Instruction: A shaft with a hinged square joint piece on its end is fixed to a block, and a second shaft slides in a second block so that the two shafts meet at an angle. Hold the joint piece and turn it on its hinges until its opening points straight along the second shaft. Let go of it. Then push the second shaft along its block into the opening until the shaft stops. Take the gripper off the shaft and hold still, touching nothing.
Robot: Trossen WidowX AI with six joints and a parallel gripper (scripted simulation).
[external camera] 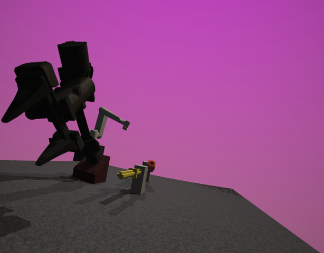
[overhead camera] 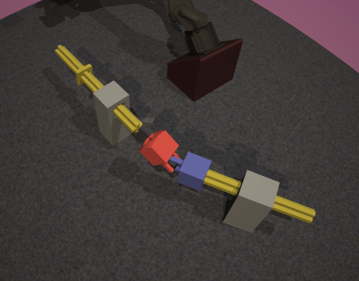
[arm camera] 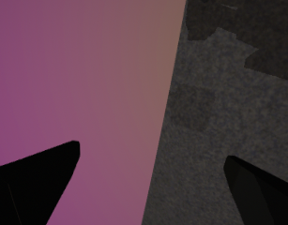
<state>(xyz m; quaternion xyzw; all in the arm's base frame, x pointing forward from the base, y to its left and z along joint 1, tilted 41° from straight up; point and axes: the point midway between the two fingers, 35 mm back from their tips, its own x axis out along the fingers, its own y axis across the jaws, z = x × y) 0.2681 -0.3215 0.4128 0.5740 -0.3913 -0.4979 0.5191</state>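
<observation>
The red joint piece is 700 mm to the left of my gripper tip, 50 mm below it and 20 mm behind it.
</observation>
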